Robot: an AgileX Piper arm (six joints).
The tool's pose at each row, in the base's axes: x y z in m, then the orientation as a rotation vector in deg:
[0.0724 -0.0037 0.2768 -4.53 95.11 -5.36]
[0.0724 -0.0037 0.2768 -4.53 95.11 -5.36]
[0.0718 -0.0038 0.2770 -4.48 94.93 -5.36]
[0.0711 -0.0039 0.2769 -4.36 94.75 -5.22]
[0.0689 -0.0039 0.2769 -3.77 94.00 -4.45]
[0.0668 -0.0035 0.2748 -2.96 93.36 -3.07]
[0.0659 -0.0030 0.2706 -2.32 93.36 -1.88]
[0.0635 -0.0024 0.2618 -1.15 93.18 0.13]
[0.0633 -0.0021 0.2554 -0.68 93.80 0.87]
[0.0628 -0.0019 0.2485 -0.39 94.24 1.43]
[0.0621 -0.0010 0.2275 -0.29 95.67 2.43]
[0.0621 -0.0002 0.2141 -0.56 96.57 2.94]
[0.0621 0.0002 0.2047 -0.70 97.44 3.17]
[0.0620 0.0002 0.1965 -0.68 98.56 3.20]
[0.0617 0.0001 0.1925 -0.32 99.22 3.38]
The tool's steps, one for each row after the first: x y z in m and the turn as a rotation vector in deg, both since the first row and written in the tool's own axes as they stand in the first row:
[0.0000 0.0000 0.0000 0.00 0.00 0.00]
[-0.0001 -0.0001 -0.0006 0.04 -0.18 0.03]
[0.0000 -0.0002 -0.0013 0.03 -0.36 0.19]
[0.0002 -0.0002 -0.0035 -0.08 -1.14 1.04]
[0.0025 0.0004 -0.0054 -0.46 -1.83 2.40]
[0.0067 0.0013 -0.0059 -0.86 -1.86 3.54]
[0.0155 0.0029 -0.0075 -1.47 -2.08 5.52]
[0.0218 0.0039 -0.0072 -1.71 -1.46 6.27]
[0.0287 0.0048 -0.0070 -1.93 -1.03 6.80]
[0.0495 0.0080 -0.0059 -2.59 0.38 7.45]
[0.0626 0.0102 -0.0047 -3.13 1.26 7.57]
[0.0719 0.0117 -0.0038 -3.41 2.12 7.60]
[0.0800 0.0126 -0.0032 -3.47 3.24 7.62]
[0.0840 0.0129 -0.0031 -3.41 3.91 7.95]

